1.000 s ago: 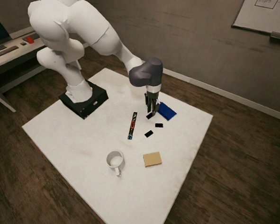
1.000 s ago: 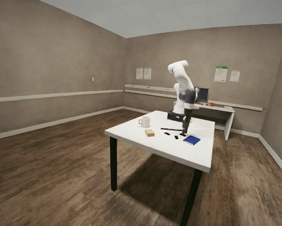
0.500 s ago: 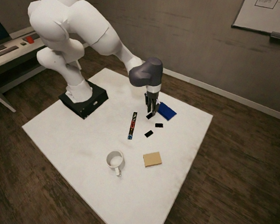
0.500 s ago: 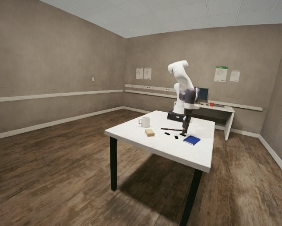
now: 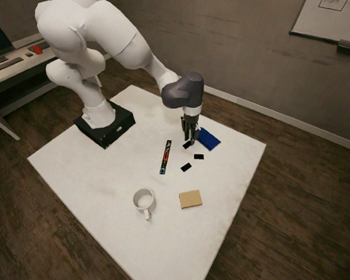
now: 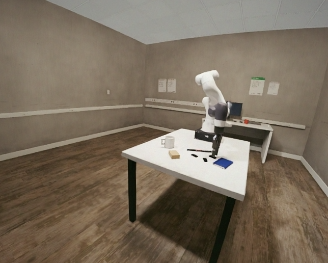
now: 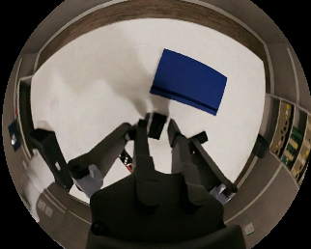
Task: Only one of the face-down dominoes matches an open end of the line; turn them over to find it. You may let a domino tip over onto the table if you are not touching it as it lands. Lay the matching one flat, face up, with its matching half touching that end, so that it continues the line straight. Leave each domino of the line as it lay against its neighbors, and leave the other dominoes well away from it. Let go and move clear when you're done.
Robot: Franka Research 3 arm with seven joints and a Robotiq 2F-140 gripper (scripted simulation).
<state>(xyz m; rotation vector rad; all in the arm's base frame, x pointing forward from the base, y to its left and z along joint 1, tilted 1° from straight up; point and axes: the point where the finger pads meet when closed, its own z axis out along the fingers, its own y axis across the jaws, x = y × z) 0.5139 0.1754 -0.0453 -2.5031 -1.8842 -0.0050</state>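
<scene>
Now: hand 20 mm to the left of the domino and 50 mm above it. From my hand the other things lie so: tan block 170 mm ahead, 290 mm to the right, 30 mm below; white mug 10 mm ahead, 420 mm to the right, 10 mm below.
</scene>
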